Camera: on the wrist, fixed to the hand. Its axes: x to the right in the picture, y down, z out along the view.
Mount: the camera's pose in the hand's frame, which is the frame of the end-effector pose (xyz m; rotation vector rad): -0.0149 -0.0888 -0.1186 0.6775 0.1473 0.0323
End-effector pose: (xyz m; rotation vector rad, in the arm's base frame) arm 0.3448 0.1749 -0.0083 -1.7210 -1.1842 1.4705
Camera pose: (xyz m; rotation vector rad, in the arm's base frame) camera 0.4370 0.2143 0.1018 -1.3420 -0.4896 1.5017
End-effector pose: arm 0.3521 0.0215 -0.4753 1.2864 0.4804 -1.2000
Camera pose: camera 0.3079 0.1487 -0.5388 1.9591 0.1491 -1.2959
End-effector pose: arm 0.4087 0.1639 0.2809 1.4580 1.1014 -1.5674
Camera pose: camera 0.3738 0.3064 0.3062 2.0394 0.6303 -1.9388
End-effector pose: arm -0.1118 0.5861 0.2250 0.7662 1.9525 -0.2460
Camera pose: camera -0.2475 0.5670 0.2833 1.2743 1.9987 -0.8803
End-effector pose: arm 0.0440 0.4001 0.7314 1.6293 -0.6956 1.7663
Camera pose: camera 0.0324 0.5456 0.7020 1.8730 -0.0378 2.2701
